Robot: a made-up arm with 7 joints.
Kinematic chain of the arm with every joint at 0, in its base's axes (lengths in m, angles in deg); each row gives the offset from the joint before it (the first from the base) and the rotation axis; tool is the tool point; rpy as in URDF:
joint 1: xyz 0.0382 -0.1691 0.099 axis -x
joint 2: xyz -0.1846 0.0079 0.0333 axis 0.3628 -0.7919 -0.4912
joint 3: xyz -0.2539 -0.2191 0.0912 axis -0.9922 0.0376 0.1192
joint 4: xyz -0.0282 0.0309 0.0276 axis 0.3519 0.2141 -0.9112
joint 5: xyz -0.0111 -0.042 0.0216 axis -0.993 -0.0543 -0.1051
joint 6: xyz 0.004 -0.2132 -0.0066 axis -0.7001 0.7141 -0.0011
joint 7: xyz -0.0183 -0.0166 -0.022 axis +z
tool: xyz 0.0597 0.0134 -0.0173 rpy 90 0 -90
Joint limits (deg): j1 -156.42..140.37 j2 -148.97..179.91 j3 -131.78..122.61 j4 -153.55..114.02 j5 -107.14..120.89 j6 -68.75..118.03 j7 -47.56..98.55
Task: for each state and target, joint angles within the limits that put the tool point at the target. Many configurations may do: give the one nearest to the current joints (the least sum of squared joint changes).
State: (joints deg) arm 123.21 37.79 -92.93 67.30 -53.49 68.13 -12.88
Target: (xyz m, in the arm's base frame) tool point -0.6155 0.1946 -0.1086
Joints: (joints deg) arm 140.37 -8.34 -102.78 110.37 -21.05 75.71 -35.88
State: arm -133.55 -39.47 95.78 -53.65 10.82 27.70 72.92
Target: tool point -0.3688 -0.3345 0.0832
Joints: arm -103.81 -7.22 113.48 -53.02 48.60 36.36 80.50
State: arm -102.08 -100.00 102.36 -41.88 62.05 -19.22 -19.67
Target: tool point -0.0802 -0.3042 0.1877
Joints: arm -93.44 -111.88 103.97 -54.04 22.81 -18.59 -20.94
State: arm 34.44 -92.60 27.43 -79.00 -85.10 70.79 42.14
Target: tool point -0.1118 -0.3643 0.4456
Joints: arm 24.10 -66.29 20.84 -72.40 -98.56 69.56 38.89
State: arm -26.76 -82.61 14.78 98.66 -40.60 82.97 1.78
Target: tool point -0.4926 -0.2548 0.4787
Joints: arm 10.24 -47.26 3.47 113.88 -26.10 88.50 -2.38
